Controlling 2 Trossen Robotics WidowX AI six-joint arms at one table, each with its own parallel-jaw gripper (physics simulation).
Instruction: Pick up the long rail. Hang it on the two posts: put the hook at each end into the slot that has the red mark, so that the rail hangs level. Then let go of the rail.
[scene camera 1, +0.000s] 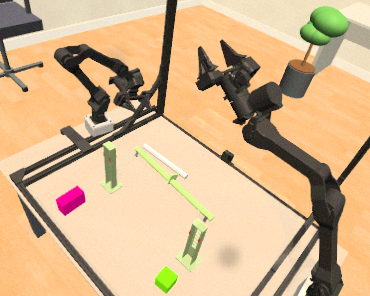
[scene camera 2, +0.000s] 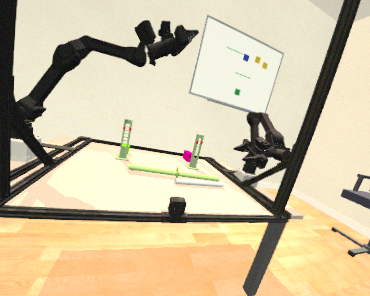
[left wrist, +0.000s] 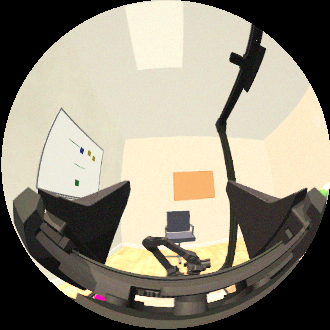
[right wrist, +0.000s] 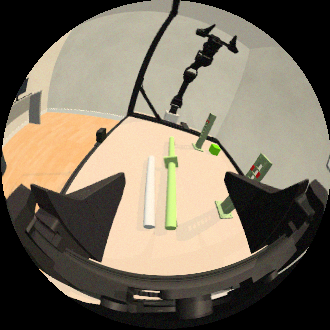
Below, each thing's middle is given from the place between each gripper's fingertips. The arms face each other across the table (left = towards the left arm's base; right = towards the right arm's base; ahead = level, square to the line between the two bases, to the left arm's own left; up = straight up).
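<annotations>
My left hand is 61 cm above the light-green rail (scene camera 1: 171, 179), and it's 6 cm to the left of the rail and 1 cm past it.
The light-green rail is 16 cm below my right hand, and it's 7 cm ahead of that hand and 26 cm to the left of it.
</annotations>
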